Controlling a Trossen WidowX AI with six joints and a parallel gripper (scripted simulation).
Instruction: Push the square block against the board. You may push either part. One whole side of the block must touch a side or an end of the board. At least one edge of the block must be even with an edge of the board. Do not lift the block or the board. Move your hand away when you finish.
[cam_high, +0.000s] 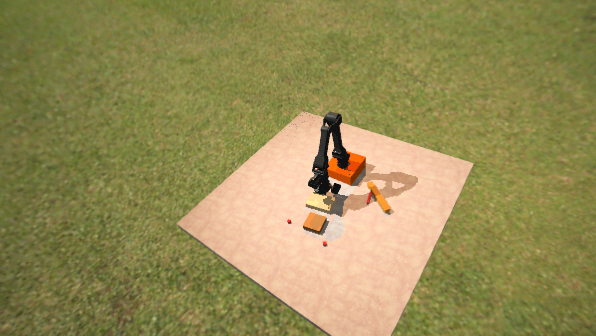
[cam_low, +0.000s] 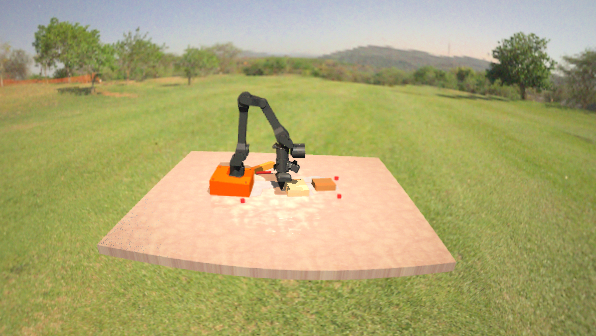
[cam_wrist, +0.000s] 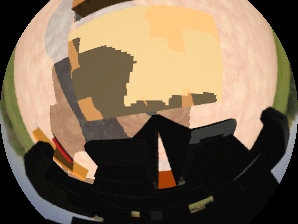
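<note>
Now: the pale yellow square block 60 mm ahead of my gripper tip, 20 mm to the left of it and 10 mm above it. The rest, counted from my gripper tip: orange square block: 190 mm ahead, 100 mm to the left, 10 mm above; long orange board: 180 mm behind, 250 mm to the left, 10 mm above; short red stick: 150 mm behind, 210 mm to the left.
</note>
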